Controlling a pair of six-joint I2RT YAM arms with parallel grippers.
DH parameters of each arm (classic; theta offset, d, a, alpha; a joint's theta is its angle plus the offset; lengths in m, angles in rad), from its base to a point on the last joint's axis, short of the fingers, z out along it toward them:
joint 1: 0 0.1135 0.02 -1.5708
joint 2: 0 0 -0.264 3.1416
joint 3: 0.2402 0 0.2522 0
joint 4: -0.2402 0 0.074 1.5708
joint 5: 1.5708 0 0 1.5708
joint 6: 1.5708 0.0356 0 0
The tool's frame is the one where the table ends.
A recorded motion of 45 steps. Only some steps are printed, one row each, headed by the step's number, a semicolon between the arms.
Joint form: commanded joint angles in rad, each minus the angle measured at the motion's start. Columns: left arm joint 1, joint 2, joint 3, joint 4, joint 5, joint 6; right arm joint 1, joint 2, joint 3, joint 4, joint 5, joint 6.
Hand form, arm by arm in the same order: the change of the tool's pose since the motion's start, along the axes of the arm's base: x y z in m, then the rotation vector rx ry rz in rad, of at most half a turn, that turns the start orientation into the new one. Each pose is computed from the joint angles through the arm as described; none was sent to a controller.
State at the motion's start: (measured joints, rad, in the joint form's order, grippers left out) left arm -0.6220 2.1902 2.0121 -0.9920 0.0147 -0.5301; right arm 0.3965 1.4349 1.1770 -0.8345 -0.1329 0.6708
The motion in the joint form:
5: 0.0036 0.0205 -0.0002 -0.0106 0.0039 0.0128; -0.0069 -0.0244 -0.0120 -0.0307 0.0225 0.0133
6: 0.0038 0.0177 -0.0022 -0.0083 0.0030 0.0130; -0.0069 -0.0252 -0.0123 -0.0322 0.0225 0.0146
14: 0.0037 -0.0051 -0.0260 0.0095 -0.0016 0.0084; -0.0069 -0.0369 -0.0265 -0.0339 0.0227 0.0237
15: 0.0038 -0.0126 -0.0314 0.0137 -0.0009 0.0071; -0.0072 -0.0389 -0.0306 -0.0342 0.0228 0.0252
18: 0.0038 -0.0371 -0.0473 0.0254 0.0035 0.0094; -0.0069 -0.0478 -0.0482 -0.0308 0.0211 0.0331
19: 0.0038 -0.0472 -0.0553 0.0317 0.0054 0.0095; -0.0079 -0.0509 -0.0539 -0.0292 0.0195 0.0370
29: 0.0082 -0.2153 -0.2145 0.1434 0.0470 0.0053; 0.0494 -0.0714 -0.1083 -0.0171 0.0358 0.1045
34: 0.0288 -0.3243 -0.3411 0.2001 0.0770 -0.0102; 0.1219 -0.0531 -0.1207 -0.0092 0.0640 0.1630
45: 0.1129 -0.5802 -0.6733 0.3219 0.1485 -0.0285; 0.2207 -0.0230 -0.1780 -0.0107 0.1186 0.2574
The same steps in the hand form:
5: 0.0021 0.0004 -0.0097 0.0190 0.0246 -0.0097; -0.0064 -0.0056 0.0012 -0.0206 0.0130 -0.0288
6: 0.0019 0.0007 -0.0089 0.0180 0.0215 -0.0094; -0.0067 -0.0057 0.0012 -0.0206 0.0143 -0.0300
14: -0.0006 0.0026 -0.0050 0.0104 0.0064 -0.0034; -0.0099 -0.0071 -0.0001 -0.0190 0.0207 -0.0381
15: -0.0014 0.0032 -0.0030 0.0058 0.0020 -0.0024; -0.0105 -0.0074 -0.0009 -0.0195 0.0232 -0.0398
18: -0.0043 0.0051 0.0036 -0.0085 -0.0128 -0.0062; -0.0132 -0.0084 -0.0037 -0.0174 0.0309 -0.0457
19: -0.0055 0.0058 0.0060 -0.0147 -0.0187 -0.0071; -0.0140 -0.0089 -0.0046 -0.0150 0.0335 -0.0495
29: -0.0277 0.0222 0.0352 -0.1158 -0.0948 -0.0180; -0.0272 0.0013 -0.0152 -0.0150 0.0655 -0.0597
34: -0.0425 0.0416 0.0430 -0.1640 -0.1084 0.0012; -0.0341 0.0181 -0.0231 -0.0309 0.0884 -0.0522
45: -0.0799 0.0989 0.0381 -0.2422 -0.1138 0.0637; -0.0506 0.0360 -0.0470 -0.0974 0.1552 -0.0628

